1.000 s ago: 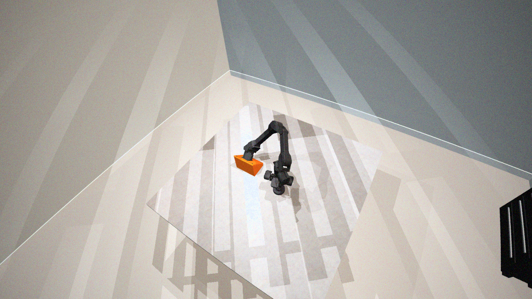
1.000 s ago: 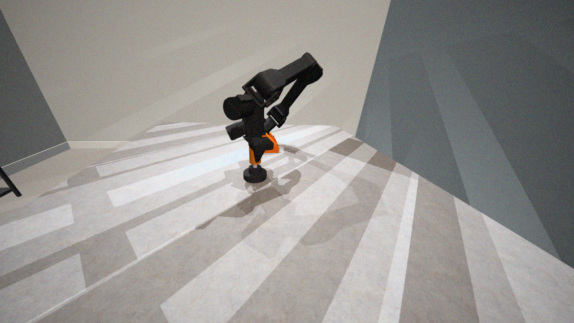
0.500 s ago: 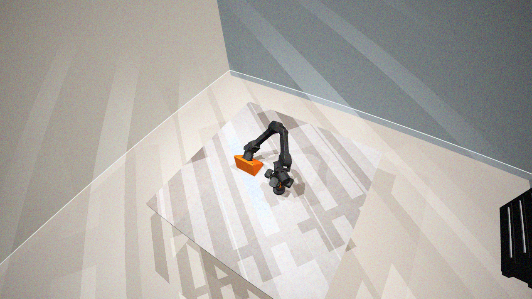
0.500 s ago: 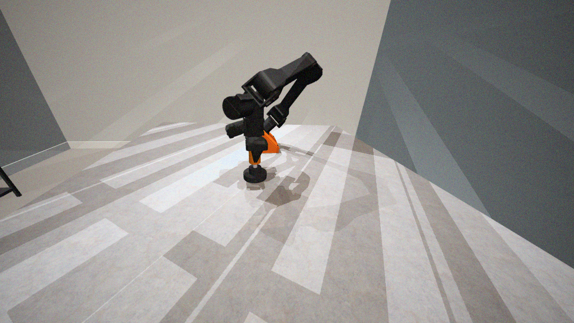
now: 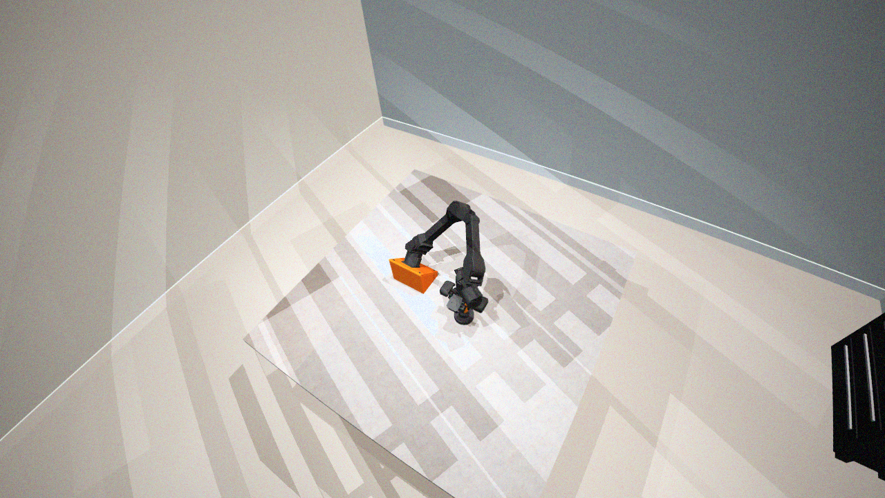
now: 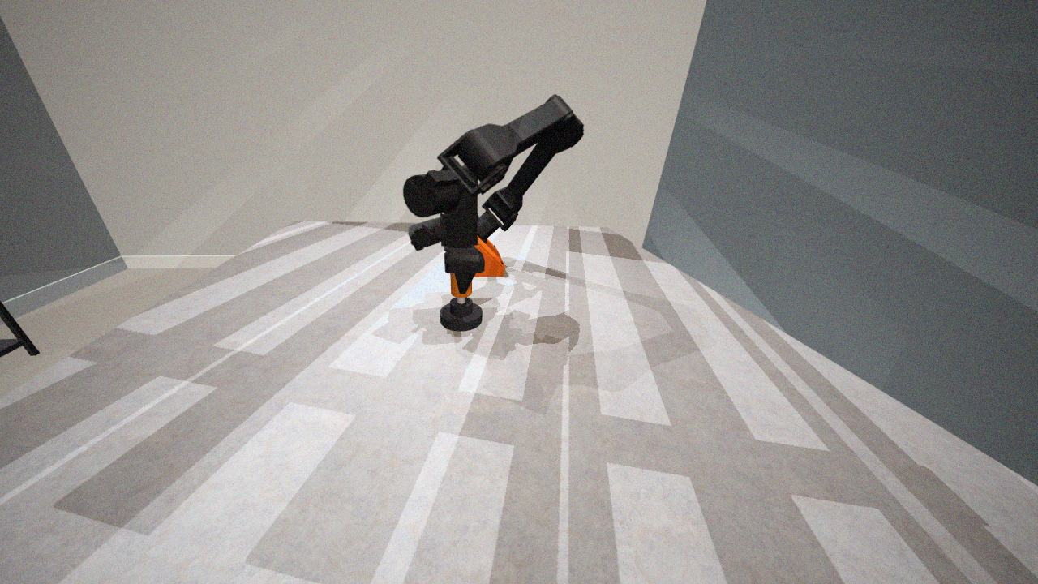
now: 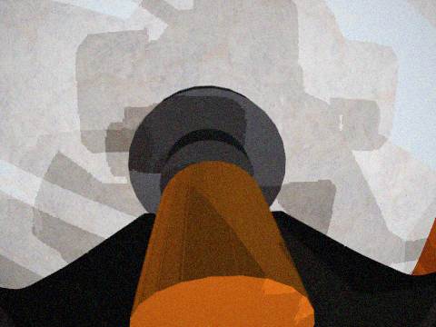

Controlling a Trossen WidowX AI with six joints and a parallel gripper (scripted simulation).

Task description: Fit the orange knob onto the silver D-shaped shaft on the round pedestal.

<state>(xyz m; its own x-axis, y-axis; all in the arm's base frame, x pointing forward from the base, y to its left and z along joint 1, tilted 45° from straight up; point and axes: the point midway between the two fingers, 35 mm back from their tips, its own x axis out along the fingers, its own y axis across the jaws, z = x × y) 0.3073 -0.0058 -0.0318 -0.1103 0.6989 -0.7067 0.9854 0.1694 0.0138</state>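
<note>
Right now the orange knob is 3 cm above my gripper tip. Also, from my gripper tip: round dark pedestal: 4 cm below.
</note>
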